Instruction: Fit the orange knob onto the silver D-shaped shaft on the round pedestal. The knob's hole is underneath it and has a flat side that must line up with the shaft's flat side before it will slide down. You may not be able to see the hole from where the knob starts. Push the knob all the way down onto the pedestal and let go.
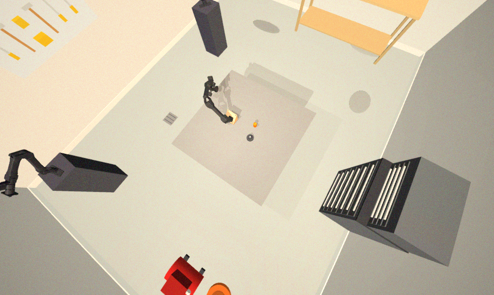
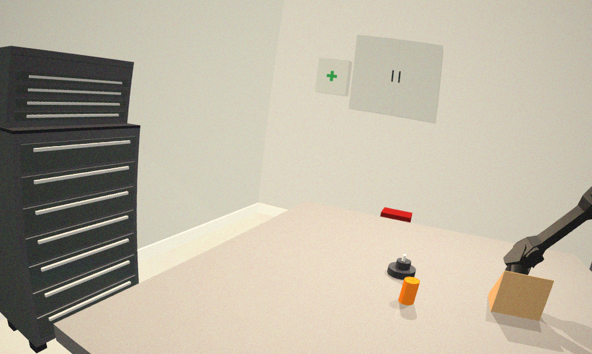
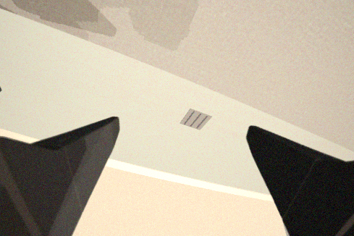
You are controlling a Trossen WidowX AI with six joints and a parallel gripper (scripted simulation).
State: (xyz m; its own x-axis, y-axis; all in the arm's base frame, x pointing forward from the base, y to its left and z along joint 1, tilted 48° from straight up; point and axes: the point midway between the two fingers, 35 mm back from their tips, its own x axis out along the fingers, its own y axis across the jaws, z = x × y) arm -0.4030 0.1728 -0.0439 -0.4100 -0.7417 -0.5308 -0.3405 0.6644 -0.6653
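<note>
Right now my gripper tip is 71 cm short of the orange knob, 4 cm to the left of it and 6 cm above it. From my gripper tip the other things lie so: dark round pedestal 75 cm ahead, 21 cm to the right, 8 cm below.
</note>
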